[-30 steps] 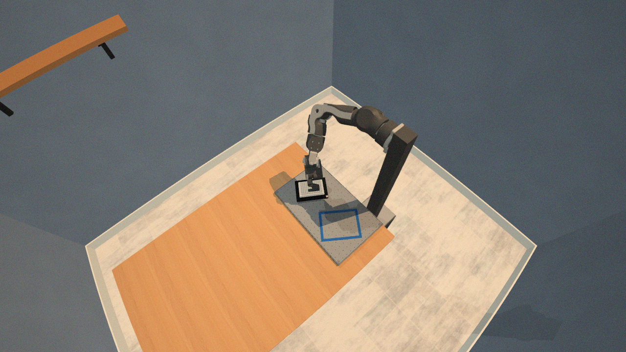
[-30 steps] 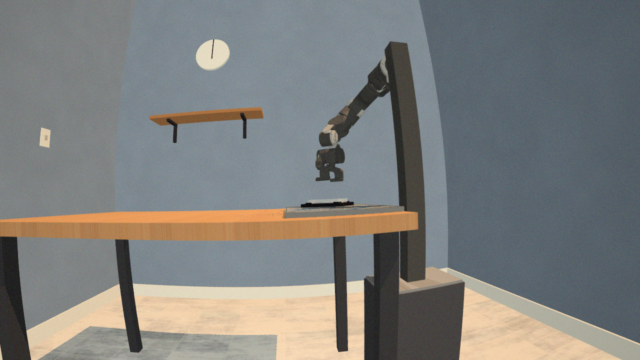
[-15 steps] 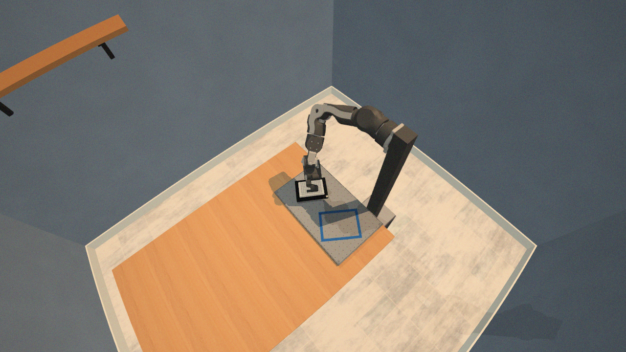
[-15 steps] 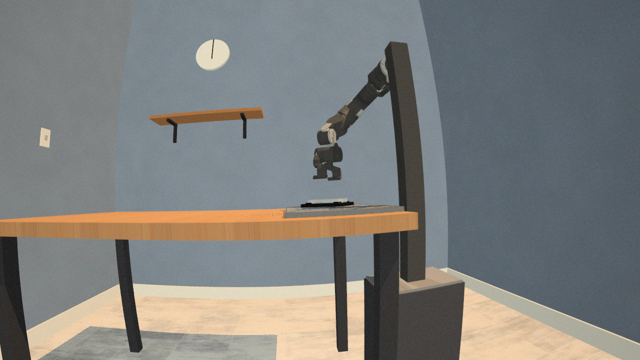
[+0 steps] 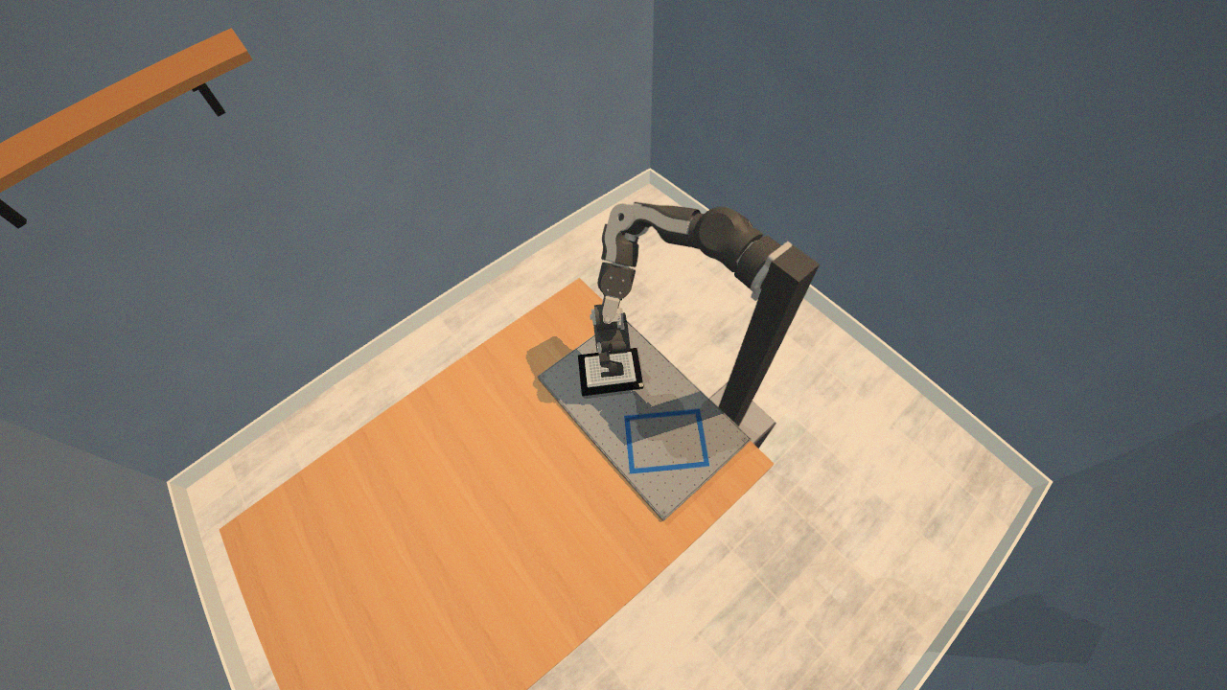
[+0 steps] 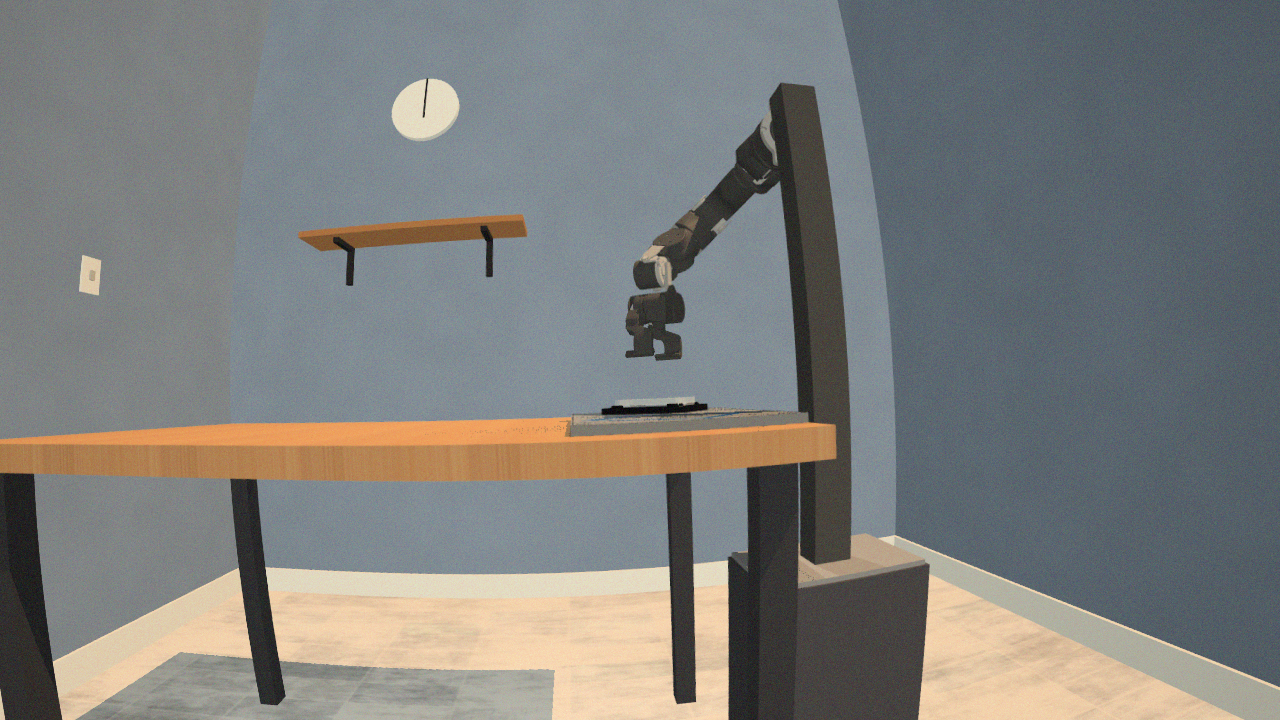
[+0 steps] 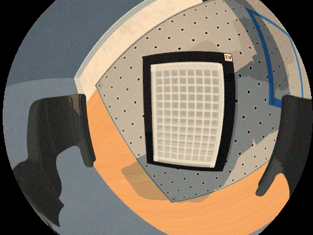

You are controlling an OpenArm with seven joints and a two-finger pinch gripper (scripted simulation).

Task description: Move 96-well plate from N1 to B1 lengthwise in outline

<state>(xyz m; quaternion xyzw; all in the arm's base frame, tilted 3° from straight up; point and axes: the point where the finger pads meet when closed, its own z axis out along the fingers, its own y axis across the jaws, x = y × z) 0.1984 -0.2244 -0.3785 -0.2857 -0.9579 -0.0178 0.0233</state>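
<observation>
The 96-well plate lies 8 cm below my hand. From my hand the other things lie so: black plate nest 9 cm below.
</observation>
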